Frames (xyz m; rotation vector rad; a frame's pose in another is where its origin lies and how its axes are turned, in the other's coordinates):
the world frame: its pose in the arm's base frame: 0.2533 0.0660 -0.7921 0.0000 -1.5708 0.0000
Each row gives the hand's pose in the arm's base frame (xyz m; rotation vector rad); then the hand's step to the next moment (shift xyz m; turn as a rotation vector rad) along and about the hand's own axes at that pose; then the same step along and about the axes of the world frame.
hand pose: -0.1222 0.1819 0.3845 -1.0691 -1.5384 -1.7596
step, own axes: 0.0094 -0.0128 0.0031 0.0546 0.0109 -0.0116
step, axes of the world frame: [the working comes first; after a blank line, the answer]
step, axes of the arm's base frame: -0.0149 0.0062 0.0013 -0.0218 -0.0085 0.0518

0.0013 0.0062 0.0149 0.0518 -0.0085 0.0218
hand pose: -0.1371 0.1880 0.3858 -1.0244 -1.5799 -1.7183
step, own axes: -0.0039 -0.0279 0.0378 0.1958 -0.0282 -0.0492
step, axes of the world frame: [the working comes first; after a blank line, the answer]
step, axes of the arm's base frame: -0.0155 0.0406 -0.0183 -0.1354 -0.0295 0.1495

-0.0183 0.0406 0.0155 0.1495 -0.0295 0.1354
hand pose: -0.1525 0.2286 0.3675 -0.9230 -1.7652 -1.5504
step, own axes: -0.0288 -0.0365 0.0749 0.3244 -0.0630 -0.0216
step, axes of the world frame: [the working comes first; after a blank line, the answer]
step, axes of the arm's base frame: -0.0132 0.0685 -0.0539 -0.2375 0.0093 0.2306

-0.0539 0.0685 0.0132 0.2306 0.0093 0.2375
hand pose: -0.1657 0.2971 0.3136 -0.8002 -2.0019 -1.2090
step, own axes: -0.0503 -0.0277 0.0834 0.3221 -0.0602 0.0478
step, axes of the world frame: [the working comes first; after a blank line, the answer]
step, axes of the arm's base frame: -0.0097 0.0567 -0.0833 -0.2493 0.0730 0.2054

-0.0833 0.0567 0.0097 0.2054 0.0730 0.2493
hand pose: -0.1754 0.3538 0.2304 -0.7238 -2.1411 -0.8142
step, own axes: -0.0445 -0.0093 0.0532 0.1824 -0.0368 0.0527
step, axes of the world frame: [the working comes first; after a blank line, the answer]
step, axes of the arm's base frame: -0.0031 0.0222 -0.0663 -0.1539 0.0583 0.1016

-0.0663 0.0222 0.0031 0.1016 0.0583 0.1539
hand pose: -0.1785 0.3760 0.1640 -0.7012 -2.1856 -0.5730
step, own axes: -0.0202 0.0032 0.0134 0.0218 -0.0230 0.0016
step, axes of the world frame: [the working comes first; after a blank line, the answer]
step, axes of the arm's base frame: 0.0064 0.0043 -0.0232 -0.0278 -0.0097 0.0118

-0.0232 0.0043 -0.0064 0.0118 -0.0097 0.0278
